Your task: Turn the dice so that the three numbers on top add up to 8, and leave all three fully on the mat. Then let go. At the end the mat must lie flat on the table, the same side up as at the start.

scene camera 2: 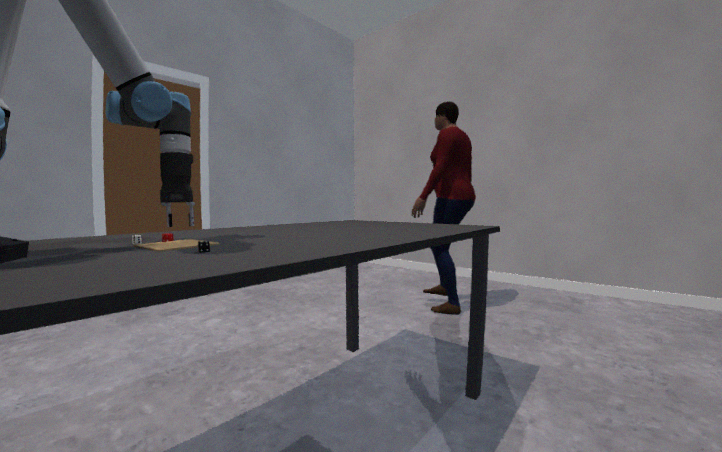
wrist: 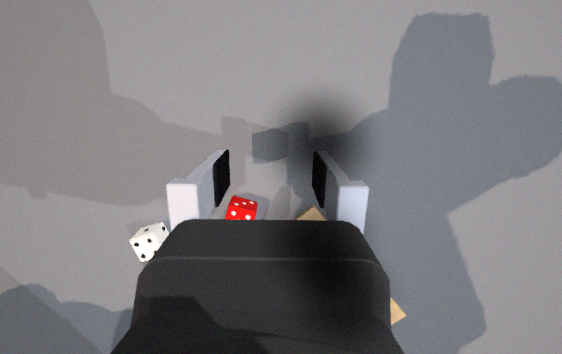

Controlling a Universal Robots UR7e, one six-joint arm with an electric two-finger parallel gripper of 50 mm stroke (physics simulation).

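Frame: origin at the arm's base, x back, y left, z down, level; metres.
Seen in the pictures: gripper, fingertip midpoint: (scene camera 2: 180, 226) (wrist: 271, 168).
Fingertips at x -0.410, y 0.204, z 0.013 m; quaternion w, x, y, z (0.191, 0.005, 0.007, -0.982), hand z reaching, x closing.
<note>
Pixels of each thing's top centre, then the offset from my fingertips to it. Level surfaces: height alone.
- tan mat at its top centre: (wrist: 297, 310) (scene camera 2: 176, 243) dx +0.029, dy -0.136, dz +0.032 m
- red die at its top centre: (wrist: 238, 221) (scene camera 2: 167, 233) dx +0.037, dy -0.032, dz +0.015 m
- white die at its top centre: (wrist: 146, 248) (scene camera 2: 136, 235) dx +0.109, dy -0.027, dz +0.015 m
- black die at its top centre: (scene camera 2: 203, 241) dx -0.004, dy -0.280, dz +0.015 m
- dark table at its surface level: dz +0.036 m
The tan mat (scene camera 2: 165, 246) (wrist: 311, 215) lies flat on the table, mostly hidden by the gripper body in the wrist view. A red die (scene camera 2: 167, 237) (wrist: 241, 208) stands on the table off the mat, its lower part cut off in the wrist view. A white die (scene camera 2: 136, 239) (wrist: 148, 241) stands off the mat, left of the red one. A black die (scene camera 2: 204, 246) is at the mat's near edge in the scene view; whether it touches the mat is unclear. It does not show in the wrist view. My gripper (scene camera 2: 181, 219) (wrist: 271, 168) is open and empty, above the table near the red die.
The dark table (scene camera 2: 298, 239) has its far right corner near the middle of the scene view. A person in a red top (scene camera 2: 451, 165) stands beyond the table. A brown door (scene camera 2: 127, 186) is behind the arm. Arm shadows fall across the table.
</note>
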